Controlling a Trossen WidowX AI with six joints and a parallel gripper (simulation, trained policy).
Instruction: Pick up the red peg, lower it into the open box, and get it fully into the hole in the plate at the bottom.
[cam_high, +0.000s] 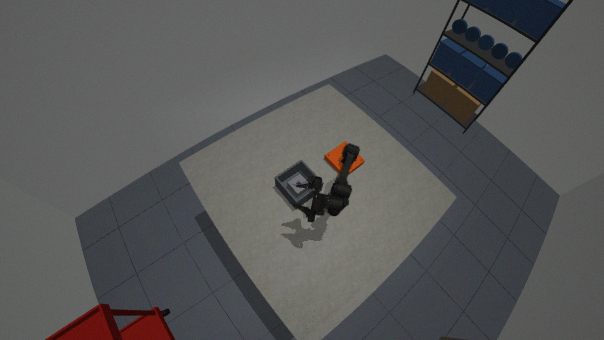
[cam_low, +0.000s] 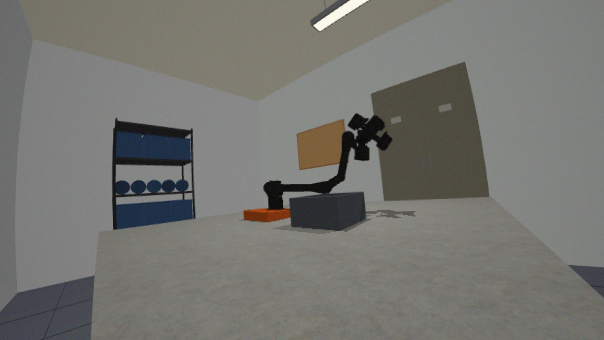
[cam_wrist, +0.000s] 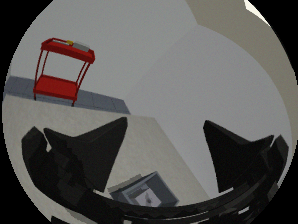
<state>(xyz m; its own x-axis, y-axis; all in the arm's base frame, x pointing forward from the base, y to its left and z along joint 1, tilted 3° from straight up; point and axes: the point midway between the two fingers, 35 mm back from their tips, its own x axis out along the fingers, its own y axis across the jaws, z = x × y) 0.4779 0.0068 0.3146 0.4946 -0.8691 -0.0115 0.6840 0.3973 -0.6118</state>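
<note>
Right now the red peg is 320 mm behind my gripper tip, 290 mm below it and 100 mm to the left of it. Round my gripper tip: grey box 310 mm below, 180 mm behind, 110 mm to the right.
</note>
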